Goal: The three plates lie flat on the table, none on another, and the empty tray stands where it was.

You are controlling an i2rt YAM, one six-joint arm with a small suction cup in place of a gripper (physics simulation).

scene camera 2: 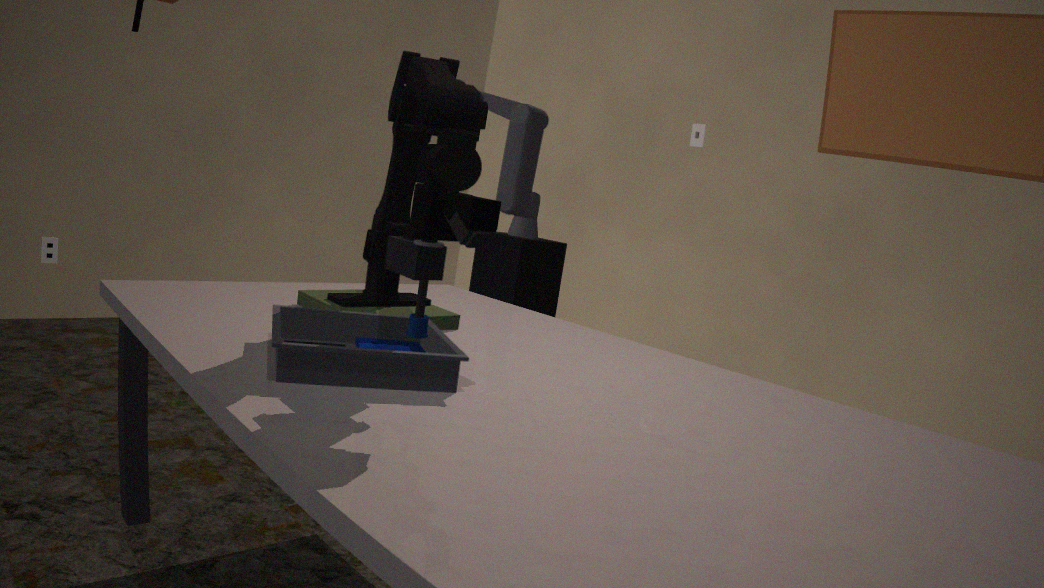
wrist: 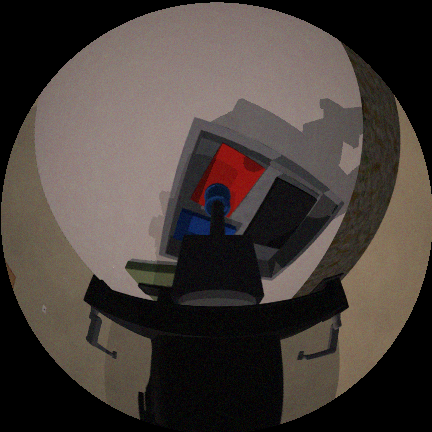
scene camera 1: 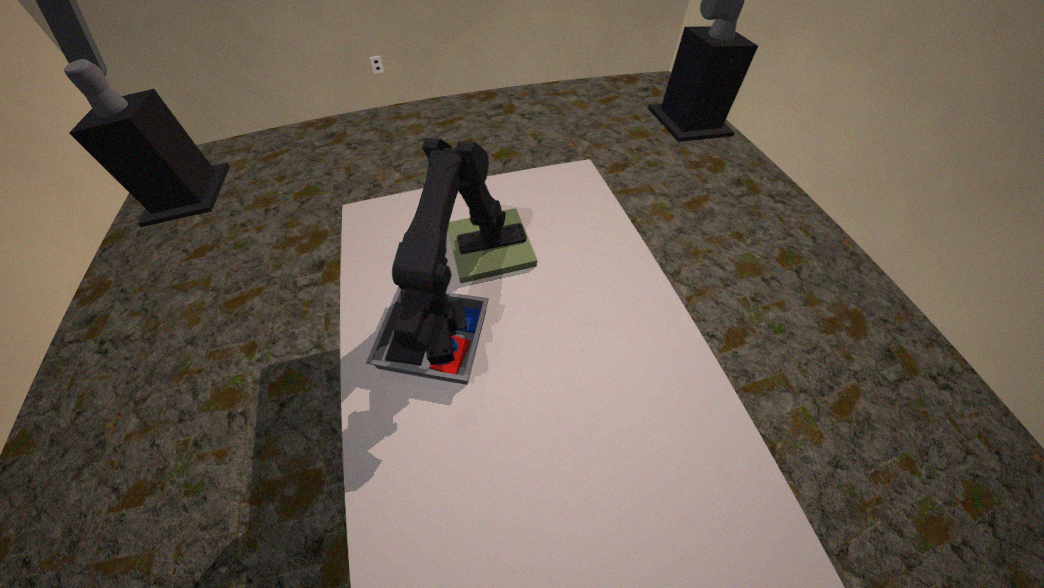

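Where they show: end effector, tool point: (scene camera 2: pixel 416 335) (wrist: pixel 216 194) (scene camera 1: pixel 452 347); arm's base, origin of the base link: (scene camera 2: pixel 380 302) (wrist: pixel 168 291) (scene camera 1: pixel 491 239).
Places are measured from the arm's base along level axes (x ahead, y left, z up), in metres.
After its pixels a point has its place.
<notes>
A grey tray (scene camera 1: pixel 480 314) @(x 0.262, y -0.081, z 0.022 m) (scene camera 2: pixel 363 375) @(x 0.366, y -0.258, z -0.012 m) (wrist: pixel 181 169) @(x 0.368, y -0.123, z 0.022 m) stands near the table's left edge. It holds three flat plates in separate compartments. The red plate (scene camera 1: pixel 449 365) @(x 0.362, y -0.179, z -0.015 m) (wrist: pixel 227 173) @(x 0.347, y -0.175, z -0.015 m) and the blue plate (scene camera 1: pixel 472 316) @(x 0.241, y -0.101, z -0.014 m) (scene camera 2: pixel 386 344) @(x 0.232, y -0.135, z -0.014 m) (wrist: pixel 192 225) @(x 0.257, y -0.116, z -0.014 m) lie side by side. The black plate (scene camera 1: pixel 404 354) @(x 0.307, y -0.284, z -0.015 m) (wrist: pixel 282 213) @(x 0.279, y -0.268, z -0.015 m) is partly hidden by the arm in scene camera 1. My suction cup (scene camera 2: pixel 417 326) (wrist: pixel 217 197) @(x 0.338, y -0.161, z 0.030 m) is blue and hangs just inside the tray, over the red plate's edge next to the blue plate. Nothing hangs from it, and I cannot tell if it touches the plate.
The arm's green base plate (scene camera 1: pixel 500 259) @(x 0.081, y 0.009, z -0.001 m) (scene camera 2: pixel 442 314) @(x 0.103, y 0.071, z 0.000 m) (wrist: pixel 144 268) @(x 0.113, y 0.038, z -0.008 m) lies just behind the tray. The table's left edge (scene camera 1: pixel 344 405) @(x 0.400, y -0.439, z -0.028 m) runs close beside the tray. Black pedestals (scene camera 1: pixel 703 76) (scene camera 2: pixel 519 272) stand on the floor beyond the table.
</notes>
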